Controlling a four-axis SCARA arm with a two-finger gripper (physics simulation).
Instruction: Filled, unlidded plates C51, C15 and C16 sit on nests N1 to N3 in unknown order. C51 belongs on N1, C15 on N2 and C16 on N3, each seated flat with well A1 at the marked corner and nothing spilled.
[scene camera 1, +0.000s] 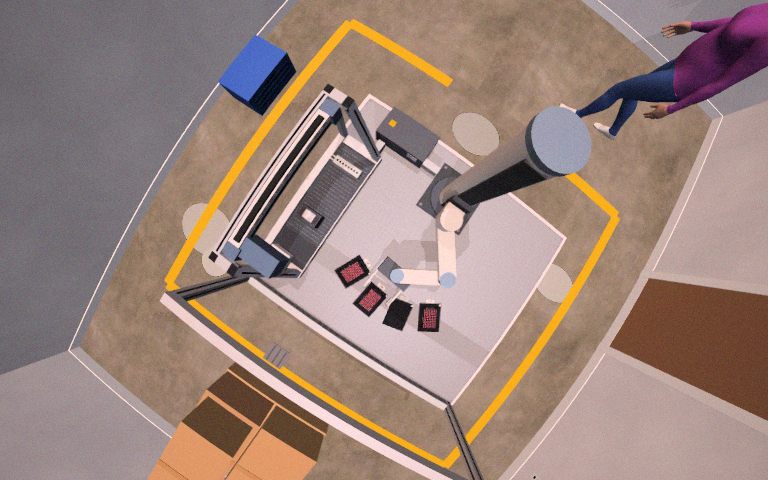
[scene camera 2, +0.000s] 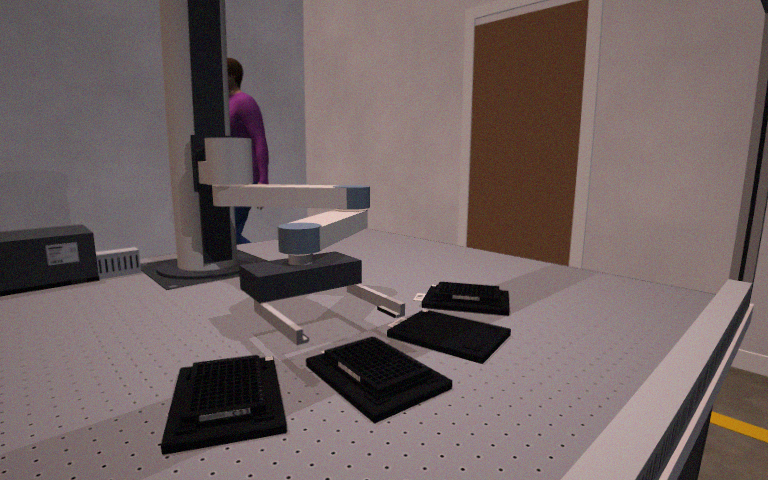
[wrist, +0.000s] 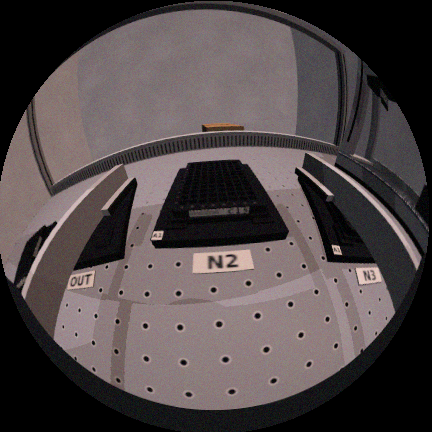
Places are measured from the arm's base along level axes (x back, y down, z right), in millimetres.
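Pixels of known places: gripper, between the fingertips: (scene camera 1: 375, 295) (scene camera 2: 355, 322) (wrist: 215, 159); arm's base, origin of its link: (scene camera 2: 208, 270).
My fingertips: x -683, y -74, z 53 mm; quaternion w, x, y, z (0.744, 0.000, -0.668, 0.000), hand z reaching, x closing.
For each thing: its top centre in the pictures, then the offset to it from my fingertips. "pt": a spot on its surface instead.
- N2, centre of its top: (wrist: 215, 175) (scene camera 2: 375, 359) (scene camera 1: 370, 300) dx -47, dy +35, dz +5 mm
- N1, centre of its top: (scene camera 2: 467, 289) (wrist: 26, 253) (scene camera 1: 429, 318) dx +53, dy +35, dz -332 mm
- Nest N3, a spot on its surface: (wrist: 345, 235) pt dx +67, dy +44, dz +112 mm
- bare OUT nest, centre of its top: (wrist: 92, 212) (scene camera 2: 449, 327) (scene camera 1: 397, 314) dx -30, dy +46, dz -171 mm
- dark box, a spot on its surface: (scene camera 2: 45, 254) pt dx +719, dy -16, dz +294 mm
My gripper (scene camera 1: 383, 287) (scene camera 2: 350, 323) (wrist: 215, 159) is open and empty, above the table on the arm's side of nest N2, its fingers spread wide. The plate on N2 (scene camera 1: 370, 299) (scene camera 2: 376, 362) (wrist: 215, 185) appears level between the finger lines in the wrist view; its label is too blurred to read. The plate on N3 (scene camera 1: 352, 271) (scene camera 2: 226, 384) and the plate on N1 (scene camera 1: 429, 317) (scene camera 2: 467, 290) also look flat. Red wells show in all three; no spill is visible. Nest N3 (wrist: 345, 235) is partly hidden by the right finger. Plate names and well A1 cannot be made out.
The bare OUT nest (scene camera 1: 397, 314) (scene camera 2: 449, 333) (wrist: 107, 235) lies between N1 and N2. A dark box (scene camera 1: 407, 135) (scene camera 2: 45, 254) stands near the arm's column. A framed gantry unit (scene camera 1: 283, 175) stands along one table side. A person (scene camera 1: 713, 62) (scene camera 2: 249, 124) is behind the column.
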